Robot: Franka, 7 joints.
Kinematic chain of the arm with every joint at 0, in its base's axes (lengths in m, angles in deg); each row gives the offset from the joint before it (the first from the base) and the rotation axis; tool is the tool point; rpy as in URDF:
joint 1: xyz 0 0 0.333 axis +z
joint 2: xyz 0 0 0 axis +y
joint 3: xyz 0 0 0.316 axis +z
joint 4: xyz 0.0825 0 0 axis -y
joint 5: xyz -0.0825 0 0.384 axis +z
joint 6: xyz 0 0 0 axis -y
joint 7: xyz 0.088 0 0 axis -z
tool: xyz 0 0 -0.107 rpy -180 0 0
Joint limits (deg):
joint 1: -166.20..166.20
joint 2: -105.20..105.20
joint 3: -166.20..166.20
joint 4: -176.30..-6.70
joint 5: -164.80..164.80
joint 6: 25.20..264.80
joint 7: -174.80..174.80
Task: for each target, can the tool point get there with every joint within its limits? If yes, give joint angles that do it. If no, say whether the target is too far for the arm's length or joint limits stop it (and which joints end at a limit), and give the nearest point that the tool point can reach.
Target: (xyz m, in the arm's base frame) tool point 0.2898 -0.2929 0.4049
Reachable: yes | joints 39.71 -69.06 -63.32 -140.60 109.76 200.52 94.48
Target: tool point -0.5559 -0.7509 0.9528
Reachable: no: too far | nearest point -0.4254 -0.5746 0.8073 | short by 0.263 m
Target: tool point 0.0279 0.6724 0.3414
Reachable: yes | joints -134.82 -48.45 -116.57 -84.78 126.76 191.23 2.19
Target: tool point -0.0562 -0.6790 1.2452
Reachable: no: too far | nearest point -0.0423 -0.5116 1.0203 | short by 0.281 m
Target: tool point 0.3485 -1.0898 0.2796
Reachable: no: too far | nearest point 0.2610 -0.8162 0.2930 | short by 0.288 m
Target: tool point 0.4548 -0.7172 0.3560
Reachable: yes | joints 105.20 -89.14 -79.77 -26.39 108.14 155.49 -81.77
